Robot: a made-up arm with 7 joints. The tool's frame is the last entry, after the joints.
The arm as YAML. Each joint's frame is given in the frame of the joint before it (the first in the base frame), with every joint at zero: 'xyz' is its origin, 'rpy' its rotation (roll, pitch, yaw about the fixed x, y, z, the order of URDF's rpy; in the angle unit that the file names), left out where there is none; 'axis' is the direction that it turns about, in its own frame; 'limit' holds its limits. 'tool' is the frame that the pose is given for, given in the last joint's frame.
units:
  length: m
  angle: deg
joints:
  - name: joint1
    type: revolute
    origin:
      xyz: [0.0, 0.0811, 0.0]
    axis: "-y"
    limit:
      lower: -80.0
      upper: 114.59
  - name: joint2
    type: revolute
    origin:
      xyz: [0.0, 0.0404, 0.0]
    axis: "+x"
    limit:
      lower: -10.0
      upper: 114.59
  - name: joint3
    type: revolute
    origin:
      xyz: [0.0, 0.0, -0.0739]
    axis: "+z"
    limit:
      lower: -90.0
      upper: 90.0
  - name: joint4
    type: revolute
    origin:
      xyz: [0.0, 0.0, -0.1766]
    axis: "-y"
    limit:
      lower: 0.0
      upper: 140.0
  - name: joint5
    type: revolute
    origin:
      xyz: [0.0, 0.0, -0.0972]
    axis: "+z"
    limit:
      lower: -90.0
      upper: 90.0
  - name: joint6
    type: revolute
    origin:
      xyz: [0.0, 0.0, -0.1]
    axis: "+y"
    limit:
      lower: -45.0
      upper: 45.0
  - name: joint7
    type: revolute
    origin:
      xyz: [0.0, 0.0, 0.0]
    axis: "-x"
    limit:
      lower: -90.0
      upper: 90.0
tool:
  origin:
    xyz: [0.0, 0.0, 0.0]
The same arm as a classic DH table. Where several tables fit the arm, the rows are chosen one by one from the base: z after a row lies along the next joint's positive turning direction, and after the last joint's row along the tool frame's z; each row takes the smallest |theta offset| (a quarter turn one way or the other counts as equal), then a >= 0, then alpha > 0; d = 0 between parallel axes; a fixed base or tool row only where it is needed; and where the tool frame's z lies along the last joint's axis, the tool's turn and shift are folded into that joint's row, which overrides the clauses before.
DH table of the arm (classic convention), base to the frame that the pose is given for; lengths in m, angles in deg. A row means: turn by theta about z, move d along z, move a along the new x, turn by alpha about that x. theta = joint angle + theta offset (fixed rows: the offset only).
base (fixed): d 0; theta offset 0; a 0; alpha 90
joint1: d -0.1215; theta offset 90; a 0; alpha 90
joint2: d 0; theta offset 90; a 0; alpha 90
joint3: d -0.2505; theta offset 90; a 0; alpha 90
joint4: d 0; theta offset 0; a 0; alpha -90
joint5: d -0.1972; theta offset 0; a 0; alpha -90
joint6: d 0; theta offset -90; a 0; alpha 90
joint7: d 0; theta offset 90; a 0; alpha 90
tool (fixed): d 0; theta offset -90; a 0; alpha 0
Joint limits (deg, base to tool): -80..114.59 -10..114.59 -90..90 0..140 -90..90 -45..45 -90..90

